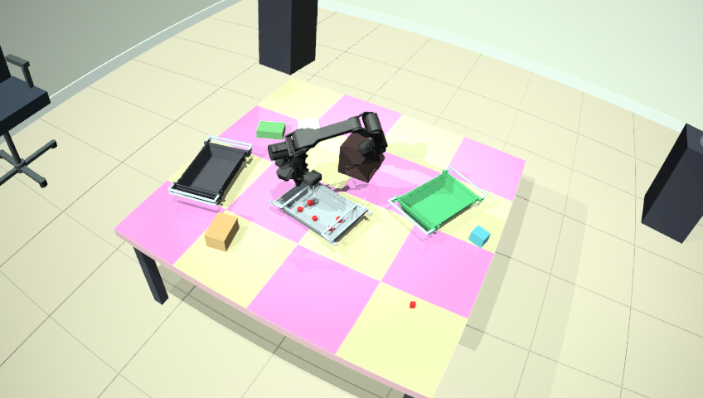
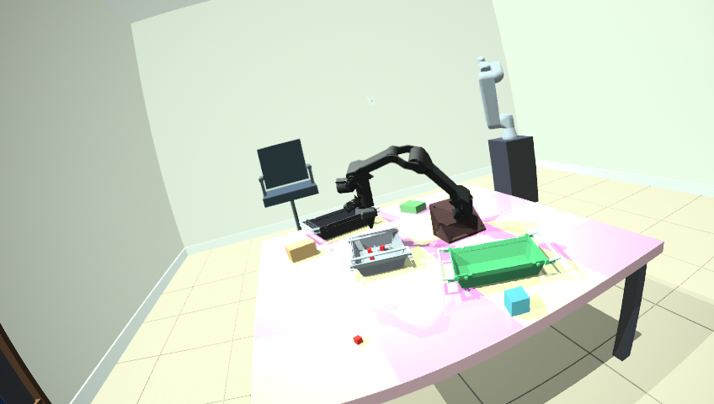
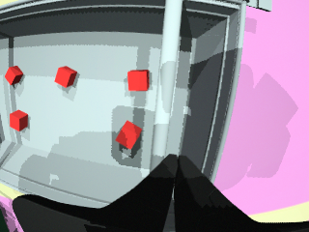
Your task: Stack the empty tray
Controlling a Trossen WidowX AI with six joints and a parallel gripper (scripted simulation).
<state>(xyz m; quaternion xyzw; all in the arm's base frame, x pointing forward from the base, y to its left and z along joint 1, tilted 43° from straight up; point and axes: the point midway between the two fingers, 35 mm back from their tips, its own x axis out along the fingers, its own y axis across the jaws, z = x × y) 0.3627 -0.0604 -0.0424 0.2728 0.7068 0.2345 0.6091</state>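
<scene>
Right now the green tray is 45 cm to the left of my gripper tip, 30 cm behind it and 4 cm below it. Also, from my gripper tip: orange block 30 cm ahead, 11 cm to the right, 6 cm below; then green block 37 cm to the right, 28 cm behind, 7 cm below; then white card 42 cm behind, 25 cm to the right, 9 cm below.
</scene>
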